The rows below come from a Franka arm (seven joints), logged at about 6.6 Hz.
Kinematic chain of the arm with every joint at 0, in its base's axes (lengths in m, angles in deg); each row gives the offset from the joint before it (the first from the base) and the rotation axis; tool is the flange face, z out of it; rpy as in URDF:
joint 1: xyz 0 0 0.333 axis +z
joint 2: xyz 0 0 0 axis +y
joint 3: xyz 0 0 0.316 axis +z
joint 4: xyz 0.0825 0 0 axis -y
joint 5: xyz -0.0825 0 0.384 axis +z
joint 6: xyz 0 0 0 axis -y
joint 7: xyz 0.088 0 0 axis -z
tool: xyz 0 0 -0.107 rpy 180 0 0
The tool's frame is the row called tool.
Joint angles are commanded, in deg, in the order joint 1, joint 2, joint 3, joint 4, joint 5, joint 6, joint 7. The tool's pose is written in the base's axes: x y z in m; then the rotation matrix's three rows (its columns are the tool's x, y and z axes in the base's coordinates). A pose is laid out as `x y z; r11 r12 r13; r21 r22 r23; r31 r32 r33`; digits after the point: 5 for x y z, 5 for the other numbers.
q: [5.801, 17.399, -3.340, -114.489, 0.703, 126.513, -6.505]
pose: 0.59117 0.02683 0.30042; 0.98434 0.14990 -0.09271; 0.14946 -0.98870 -0.01172; -0.09342 -0.00232 -0.99562
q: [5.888, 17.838, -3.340, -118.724, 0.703, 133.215, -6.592]
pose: 0.58029 0.02663 0.27477; 0.98662 0.15262 -0.05736; 0.15221 -0.98828 -0.01160; -0.05846 0.00271 -0.99829
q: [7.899, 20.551, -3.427, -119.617, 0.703, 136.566, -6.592]
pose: 0.57686 0.04561 0.24593; 0.98062 0.18617 -0.06097; 0.18543 -0.98250 -0.01755; -0.06317 0.00591 -0.99799
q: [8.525, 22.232, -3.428, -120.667, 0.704, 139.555, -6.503]
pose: 0.57276 0.05125 0.22623; 0.97907 0.19564 -0.05605; 0.19481 -0.98064 -0.01993; -0.05887 0.00859 -0.99823
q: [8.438, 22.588, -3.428, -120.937, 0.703, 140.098, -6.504]
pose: 0.57149 0.05018 0.22166; 0.97927 0.19423 -0.05747; 0.19336 -0.98092 -0.02043; -0.06034 0.00889 -0.99814
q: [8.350, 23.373, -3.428, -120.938, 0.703, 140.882, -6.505]
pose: 0.57153 0.04922 0.21492; 0.97953 0.19296 -0.05743; 0.19203 -0.98116 -0.02124; -0.06045 0.00977 -0.99812
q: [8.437, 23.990, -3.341, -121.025, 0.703, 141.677, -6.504]
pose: 0.57106 0.05084 0.20931; 0.97902 0.19597 -0.05580; 0.19506 -0.98056 -0.02138; -0.05890 0.01005 -0.99821
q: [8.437, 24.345, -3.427, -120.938, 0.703, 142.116, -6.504]
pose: 0.57180 0.05002 0.20697; 0.97943 0.19476 -0.05272; 0.19384 -0.98079 -0.02205; -0.05600 0.01138 -0.99837
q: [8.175, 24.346, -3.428, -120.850, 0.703, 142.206, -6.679]
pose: 0.57278 0.04748 0.20765; 0.97988 0.19328 -0.04975; 0.19242 -0.98108 -0.02156; -0.05297 0.01156 -0.99853
